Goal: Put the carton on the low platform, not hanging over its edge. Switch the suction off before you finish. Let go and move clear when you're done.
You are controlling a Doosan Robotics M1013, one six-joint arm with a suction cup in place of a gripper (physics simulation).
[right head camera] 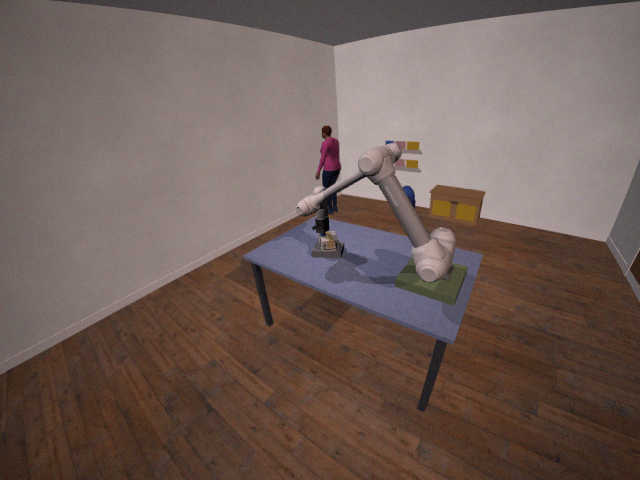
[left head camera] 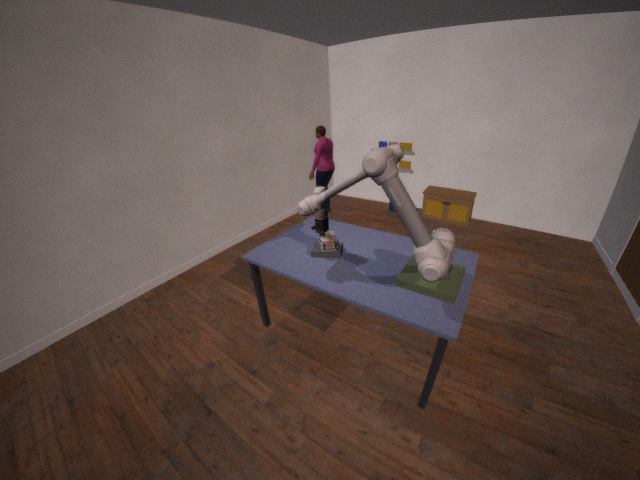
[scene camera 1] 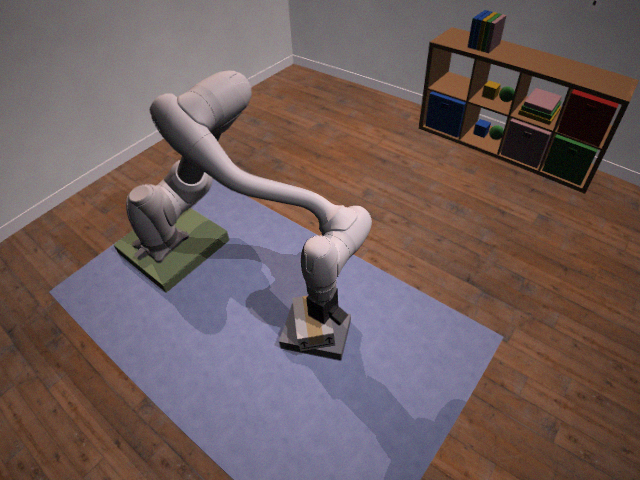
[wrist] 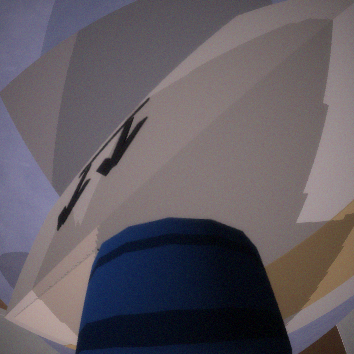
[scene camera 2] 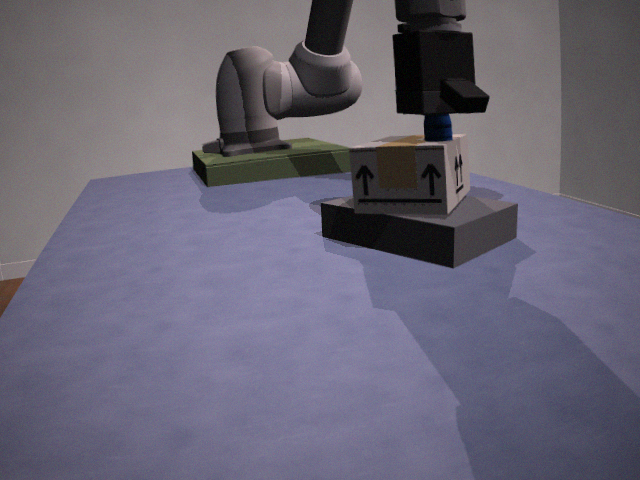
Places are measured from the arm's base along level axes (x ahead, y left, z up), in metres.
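Pixels of known places: hand, its tool point: [right head camera: 323, 237] [left head camera: 322, 237] [wrist: 175, 241]; arm's base, origin of its link: [scene camera 1: 161, 241] [scene camera 2: 250, 149].
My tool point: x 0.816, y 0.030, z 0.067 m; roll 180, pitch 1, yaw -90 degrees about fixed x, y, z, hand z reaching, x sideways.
For each thing: its middle in the pictures, then the offset to it from my tool point. Level surfaces: height alone.
- white carton, middle of its body: [wrist: 204, 245] [scene camera 2: 415, 170] [scene camera 1: 313, 321] [right head camera: 328, 241] [left head camera: 327, 241] dy -0.013, dx -0.036, dz -0.030 m
- low grey platform, middle of its body: [wrist: 185, 169] [scene camera 2: 420, 220] [scene camera 1: 315, 331] [right head camera: 328, 249] [left head camera: 327, 249] dy -0.008, dx -0.033, dz -0.098 m
- blue-topped table, height of its surface: dz -0.122 m
The white carton [left head camera: 326, 242] [right head camera: 327, 243] [scene camera 1: 306, 328] [scene camera 2: 400, 178] [wrist: 225, 150], with brown tape and black arrows, sits upright and level on the low grey platform [left head camera: 319, 254] [right head camera: 320, 254] [scene camera 1: 342, 334] [scene camera 2: 483, 232] [wrist: 35, 95], turned at an angle to it. In scene camera 2 its near left bottom corner is at or slightly past the platform's front edge. My gripper's blue suction cup [scene camera 2: 438, 135] [wrist: 182, 285] touches the carton's top, to the right of the tape, and appears attached. In scene camera 1 the black gripper body hides the cup.
A blue-topped table [left head camera: 289, 266] [scene camera 1: 206, 392] carries the green base [left head camera: 454, 289] [scene camera 1: 201, 253] [scene camera 2: 258, 170] of my arm. A person [left head camera: 323, 155] [right head camera: 329, 155] in a pink top stands beyond the table. A wooden shelf unit [scene camera 1: 532, 62] stands away from the table.
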